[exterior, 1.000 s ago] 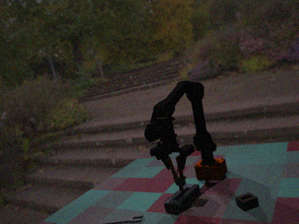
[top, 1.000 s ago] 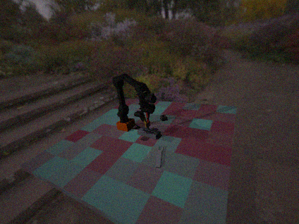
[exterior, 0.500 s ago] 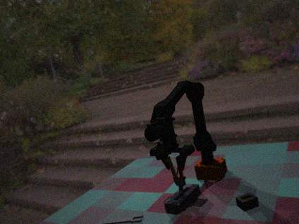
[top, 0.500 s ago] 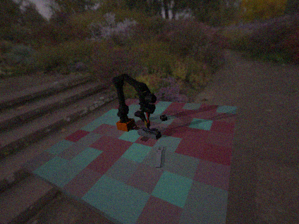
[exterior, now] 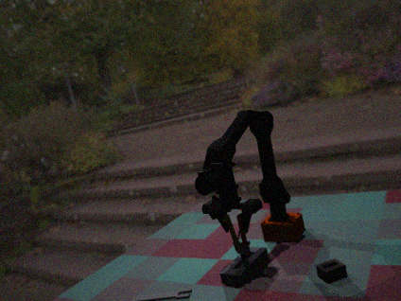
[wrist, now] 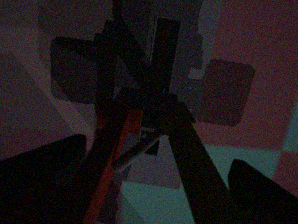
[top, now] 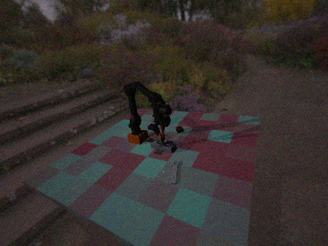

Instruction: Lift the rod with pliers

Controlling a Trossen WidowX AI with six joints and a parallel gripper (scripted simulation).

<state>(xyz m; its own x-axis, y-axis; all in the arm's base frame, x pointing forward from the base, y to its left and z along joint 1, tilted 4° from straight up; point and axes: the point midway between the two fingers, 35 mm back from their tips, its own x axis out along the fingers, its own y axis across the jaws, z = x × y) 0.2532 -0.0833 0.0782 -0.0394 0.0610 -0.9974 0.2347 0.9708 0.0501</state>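
My gripper tip is 110 mm above the channel block. Also, from my gripper tip: yellow rod: 110 mm below; then thin grey object: 200 mm to the right, 150 mm ahead, 120 mm below; then yellow handle: 20 mm to the right.
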